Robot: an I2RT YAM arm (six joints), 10 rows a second.
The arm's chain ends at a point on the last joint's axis. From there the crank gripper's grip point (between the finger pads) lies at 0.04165 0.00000 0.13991 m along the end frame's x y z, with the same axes.
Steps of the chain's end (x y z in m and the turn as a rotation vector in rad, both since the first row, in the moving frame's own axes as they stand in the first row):
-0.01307, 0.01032, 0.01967, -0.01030, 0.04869, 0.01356
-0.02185, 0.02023, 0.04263, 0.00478, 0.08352, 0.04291
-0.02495, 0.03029, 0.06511, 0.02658, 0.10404, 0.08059
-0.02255, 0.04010, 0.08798, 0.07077, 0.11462, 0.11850
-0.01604, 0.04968, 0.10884, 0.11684, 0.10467, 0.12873
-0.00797, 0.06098, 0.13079, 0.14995, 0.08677, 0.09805
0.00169, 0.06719, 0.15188, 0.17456, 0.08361, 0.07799
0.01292, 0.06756, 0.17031, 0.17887, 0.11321, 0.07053
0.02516, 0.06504, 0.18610, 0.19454, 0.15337, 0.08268
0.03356, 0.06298, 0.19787, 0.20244, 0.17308, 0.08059
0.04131, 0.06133, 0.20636, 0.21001, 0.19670, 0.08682
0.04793, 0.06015, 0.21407, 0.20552, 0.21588, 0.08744
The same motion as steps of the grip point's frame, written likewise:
-0.00632, 0.01236, 0.01747, -0.01030, 0.04869, 0.01356
-0.01035, 0.02161, 0.03867, 0.00478, 0.08352, 0.04291
-0.01065, 0.03057, 0.06003, 0.02658, 0.10404, 0.08059
-0.00658, 0.03628, 0.08214, 0.07077, 0.11462, 0.11850
-0.00102, 0.03996, 0.10311, 0.11684, 0.10467, 0.12873
0.00476, 0.04506, 0.12541, 0.14995, 0.08677, 0.09805
0.01398, 0.04693, 0.14609, 0.17456, 0.08361, 0.07799
0.02914, 0.04663, 0.16277, 0.17887, 0.11321, 0.07053
0.04687, 0.04303, 0.17585, 0.19454, 0.15337, 0.08268
0.05784, 0.04003, 0.18616, 0.20244, 0.17308, 0.08059
0.06873, 0.03799, 0.19292, 0.21001, 0.19670, 0.08682
0.07778, 0.03767, 0.19943, 0.20552, 0.21588, 0.08744

